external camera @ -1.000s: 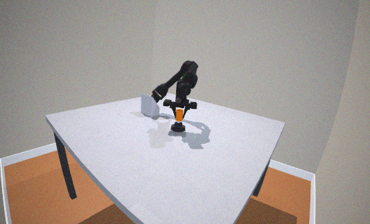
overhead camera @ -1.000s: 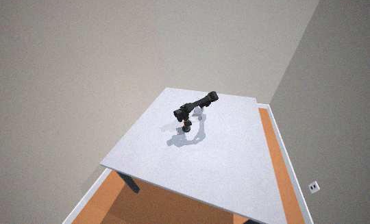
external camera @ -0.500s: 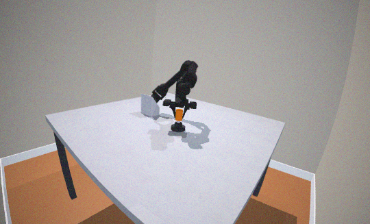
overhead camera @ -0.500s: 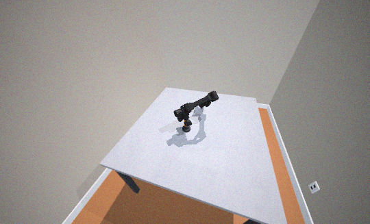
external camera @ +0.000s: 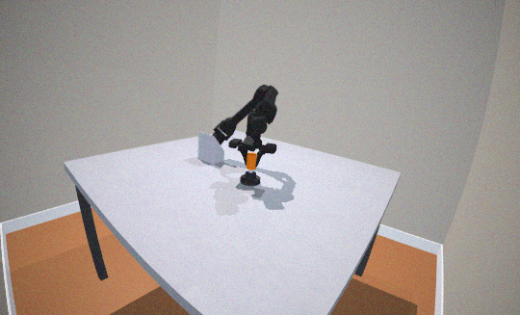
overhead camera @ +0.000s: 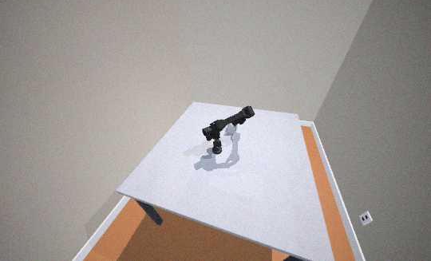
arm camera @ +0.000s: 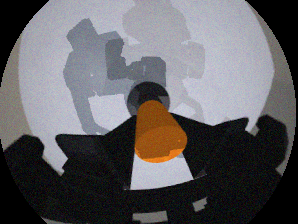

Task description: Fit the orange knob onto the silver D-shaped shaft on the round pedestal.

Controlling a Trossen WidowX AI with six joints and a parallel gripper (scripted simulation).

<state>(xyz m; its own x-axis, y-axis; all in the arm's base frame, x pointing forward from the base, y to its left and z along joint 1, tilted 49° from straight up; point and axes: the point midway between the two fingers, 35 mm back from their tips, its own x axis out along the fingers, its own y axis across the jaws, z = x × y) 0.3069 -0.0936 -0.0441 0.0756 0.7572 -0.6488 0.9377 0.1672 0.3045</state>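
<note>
Right now my gripper tip is 30 mm below the orange knob. Round my gripper tip: round pedestal: 40 mm below.
</note>
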